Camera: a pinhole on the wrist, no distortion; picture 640 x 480 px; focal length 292.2 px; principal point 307.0 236.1 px. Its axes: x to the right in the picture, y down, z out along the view. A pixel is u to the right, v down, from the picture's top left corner.
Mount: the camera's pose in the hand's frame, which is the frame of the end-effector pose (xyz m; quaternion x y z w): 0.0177 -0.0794 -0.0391 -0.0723 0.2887 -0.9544 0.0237
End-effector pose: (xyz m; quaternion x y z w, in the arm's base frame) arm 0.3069 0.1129 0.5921 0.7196 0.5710 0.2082 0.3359
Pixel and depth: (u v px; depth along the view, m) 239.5 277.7 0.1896
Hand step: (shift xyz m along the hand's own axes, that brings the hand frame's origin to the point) 0.0898 -0.2019 0.0965
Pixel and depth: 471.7 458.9 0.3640
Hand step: -0.1289 -0.5276 0.1320
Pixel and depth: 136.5 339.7 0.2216
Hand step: 0.1794 -0.2549 0.0836
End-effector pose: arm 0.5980 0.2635 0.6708 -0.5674 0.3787 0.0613 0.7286
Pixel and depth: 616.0 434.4 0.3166
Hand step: -0.2645 -0.4607 0.1439
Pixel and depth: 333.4 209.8 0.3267
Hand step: 0.0380 -0.2364 0.2497
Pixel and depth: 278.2 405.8 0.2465
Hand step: 0.0796 -0.3314 0.0813
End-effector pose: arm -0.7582 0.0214 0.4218 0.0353 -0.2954 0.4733 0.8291
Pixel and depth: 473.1 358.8 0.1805
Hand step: -0.0561 -0.2502 0.0802
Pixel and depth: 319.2 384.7 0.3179
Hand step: 0.0534 -0.3892 0.1345
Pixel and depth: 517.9 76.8 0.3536
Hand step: -0.1816 -0.1348 0.3905
